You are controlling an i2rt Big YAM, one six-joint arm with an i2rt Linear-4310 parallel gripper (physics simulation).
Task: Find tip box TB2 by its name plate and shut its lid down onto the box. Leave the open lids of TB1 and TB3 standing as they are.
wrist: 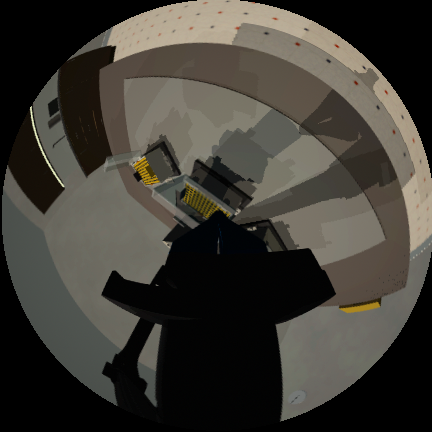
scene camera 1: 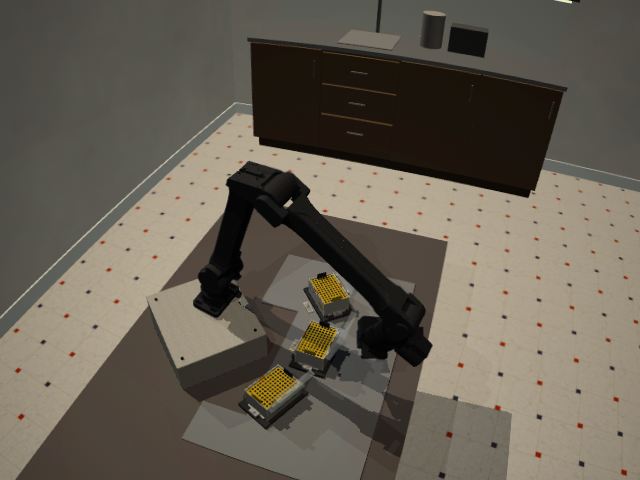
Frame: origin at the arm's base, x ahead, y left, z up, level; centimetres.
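Seen in the pictures: gripper, between the fingertips: (wrist: 217, 215) (scene camera 1: 359, 344); arm's base, origin of its link: (scene camera 1: 216, 297).
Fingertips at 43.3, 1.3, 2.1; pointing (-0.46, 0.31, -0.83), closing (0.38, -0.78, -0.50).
Offsets run from my fingertips to a thing's top centre, as dx, dy, dz. "spot": to the spot under its first point. Level surfaces: height alone.
Three tip boxes with yellow racks stand in a row: a far box {-19.0, +23.2, -6.4} (scene camera 1: 329, 289) (wrist: 146, 171), a middle box (scene camera 1: 316, 339) (wrist: 202, 201) and a near box {-16.1, -17.0, -6.4} (scene camera 1: 271, 388). Their name plates are too small or hidden to read, so I cannot tell which is TB2. The middle box's clear lid {-6.5, +3.3, +1.5} (scene camera 1: 347, 329) (wrist: 170, 200) stands open. The near box's lid {spot: -7.3, -16.1, -1.7} (scene camera 1: 305, 383) is open, and so is the far box's lid {spot: -17.0, +30.4, -5.2} (wrist: 122, 160). My gripper (scene camera 1: 363, 338) (wrist: 217, 215) is shut and empty, on the lid side of the middle box. In the wrist view it hides most of the near box.
The boxes stand on a grey sheet {dz -13.8} (scene camera 1: 320, 446) over a brown mat {dz -14.1} (scene camera 1: 103, 428). The arm stands on a pale block (scene camera 1: 206, 335) to the boxes' left and reaches over them, hiding the far lid in the scene view. A dark cabinet (scene camera 1: 356, 118) stands at the back.
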